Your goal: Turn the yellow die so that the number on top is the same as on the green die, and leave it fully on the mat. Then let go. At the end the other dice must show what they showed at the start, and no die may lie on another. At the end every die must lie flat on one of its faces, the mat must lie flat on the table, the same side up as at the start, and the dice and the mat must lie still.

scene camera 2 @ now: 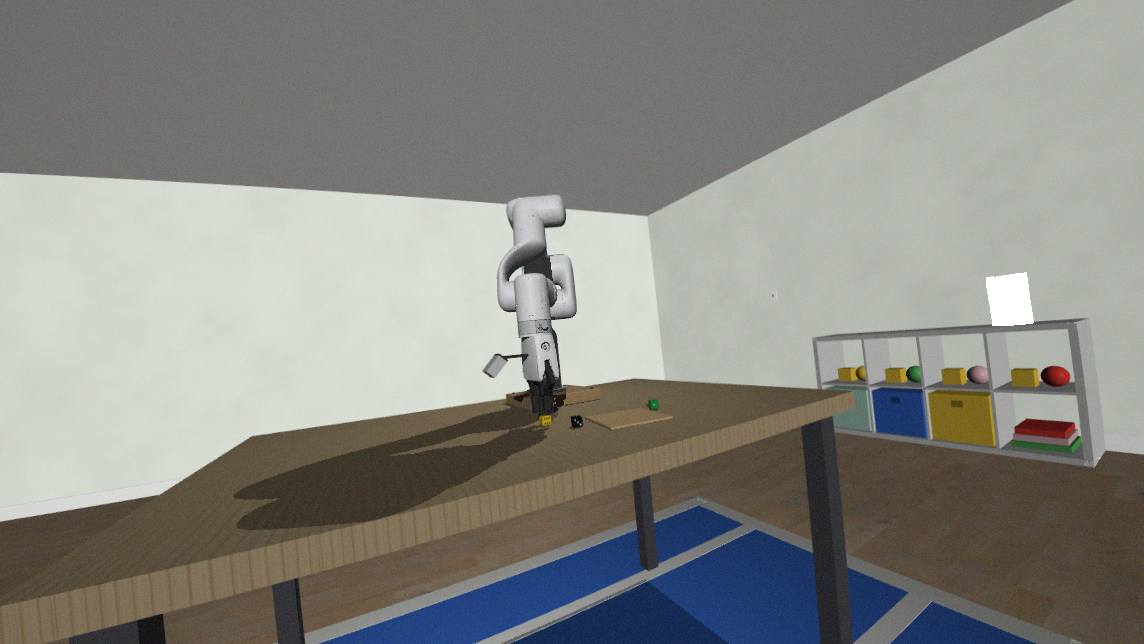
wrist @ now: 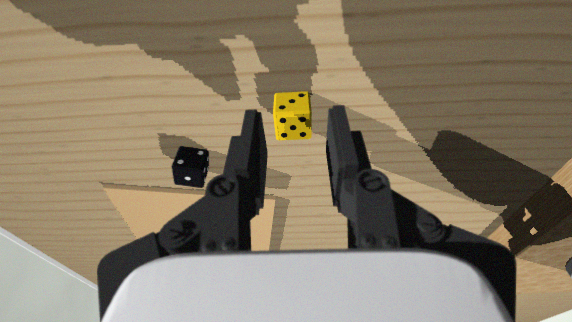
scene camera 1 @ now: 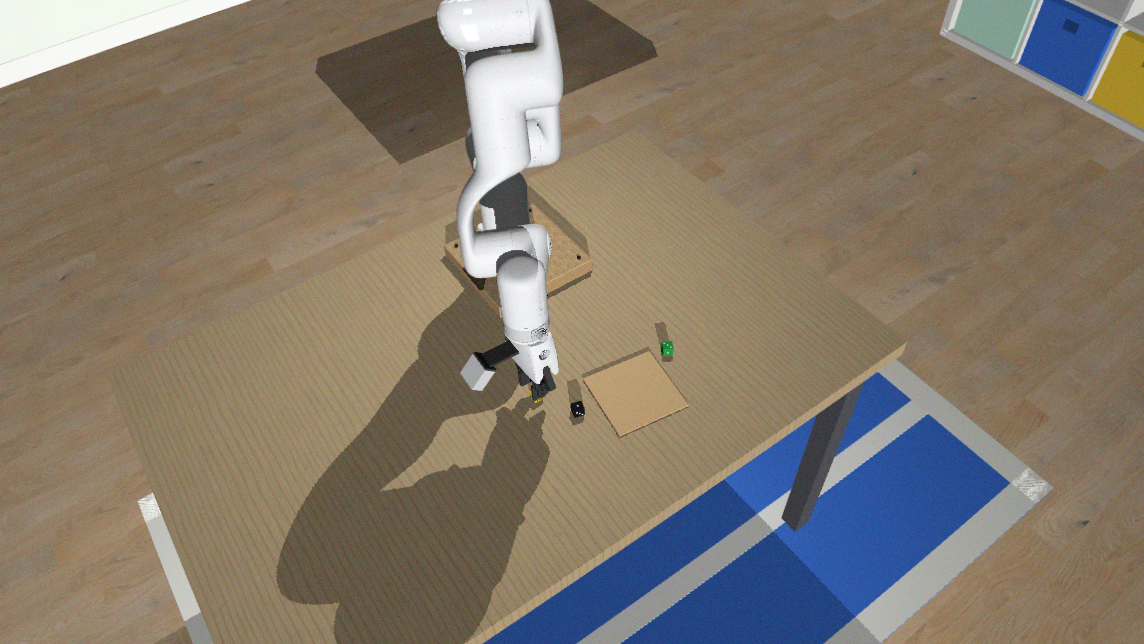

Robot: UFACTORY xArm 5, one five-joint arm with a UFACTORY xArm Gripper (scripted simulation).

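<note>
My gripper is in the pictures, scene camera 2 and the wrist view among them. A yellow die, a black die and a tan mat are shown too.
</note>
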